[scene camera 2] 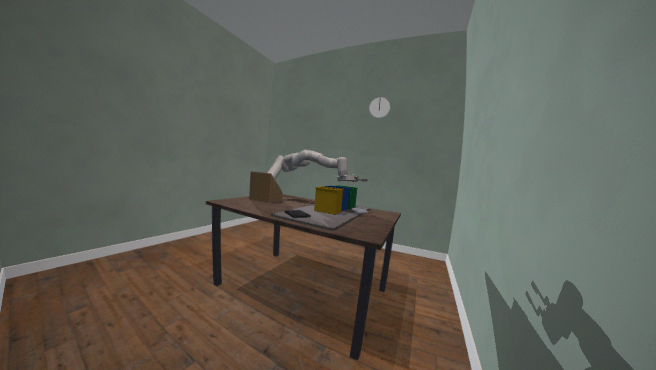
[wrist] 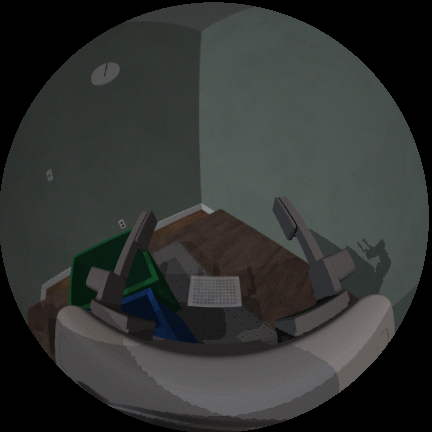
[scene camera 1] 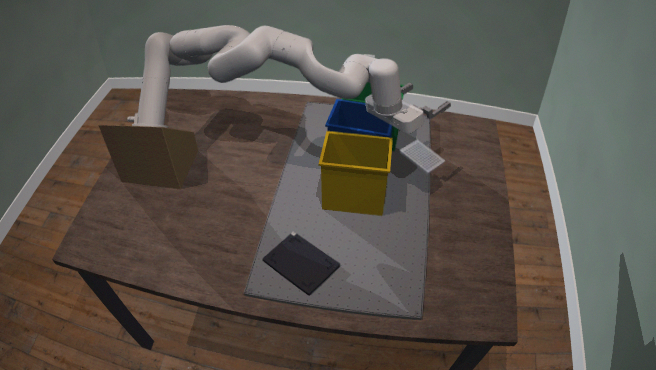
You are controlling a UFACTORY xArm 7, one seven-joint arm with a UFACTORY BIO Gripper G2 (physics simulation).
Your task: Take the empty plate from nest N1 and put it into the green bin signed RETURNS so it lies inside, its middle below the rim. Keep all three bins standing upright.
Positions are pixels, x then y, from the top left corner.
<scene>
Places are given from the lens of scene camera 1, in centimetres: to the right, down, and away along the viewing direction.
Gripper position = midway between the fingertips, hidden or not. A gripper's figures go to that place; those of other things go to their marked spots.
my gripper (scene camera 1: pixel 429 94): 29, -26, 125
yellow bin (scene camera 1: pixel 354 168): 7, -4, 114
</scene>
